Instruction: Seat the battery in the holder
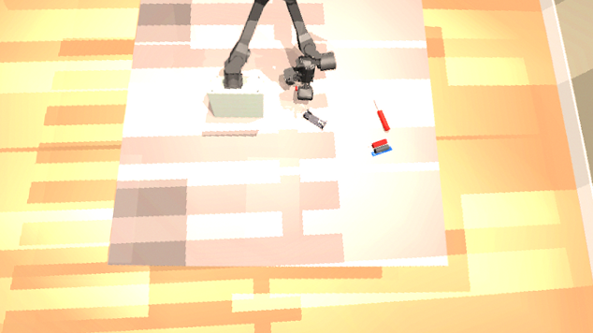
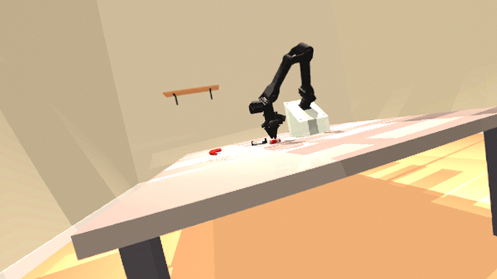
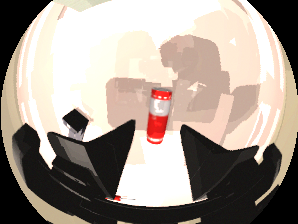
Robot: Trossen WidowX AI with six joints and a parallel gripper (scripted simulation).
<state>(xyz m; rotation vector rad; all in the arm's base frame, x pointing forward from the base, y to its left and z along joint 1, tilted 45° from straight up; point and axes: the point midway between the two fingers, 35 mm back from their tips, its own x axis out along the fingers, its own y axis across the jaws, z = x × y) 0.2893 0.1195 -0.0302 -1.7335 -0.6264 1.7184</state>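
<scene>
The battery is 1 cm below my gripper tip. Round my gripper tip: red screwdriver (32 cm ahead, 12 cm to the right, 1 cm below).
</scene>
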